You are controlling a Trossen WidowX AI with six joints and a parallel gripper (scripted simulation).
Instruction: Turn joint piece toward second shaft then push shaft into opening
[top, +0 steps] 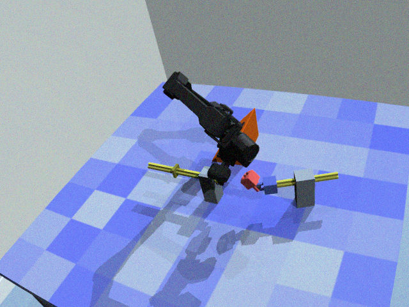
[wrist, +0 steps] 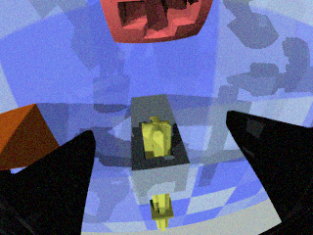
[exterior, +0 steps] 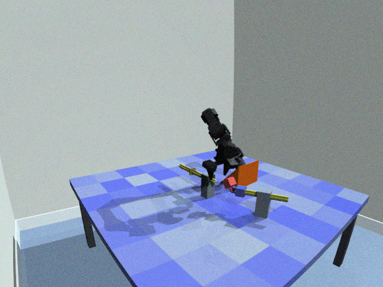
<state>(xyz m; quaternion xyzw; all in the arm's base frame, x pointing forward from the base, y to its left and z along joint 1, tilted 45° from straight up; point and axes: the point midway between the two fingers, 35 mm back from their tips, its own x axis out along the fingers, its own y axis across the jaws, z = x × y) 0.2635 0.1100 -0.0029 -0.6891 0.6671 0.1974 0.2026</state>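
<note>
Right now the red square joint piece is 8 cm to the left of my gripper tip.
</note>
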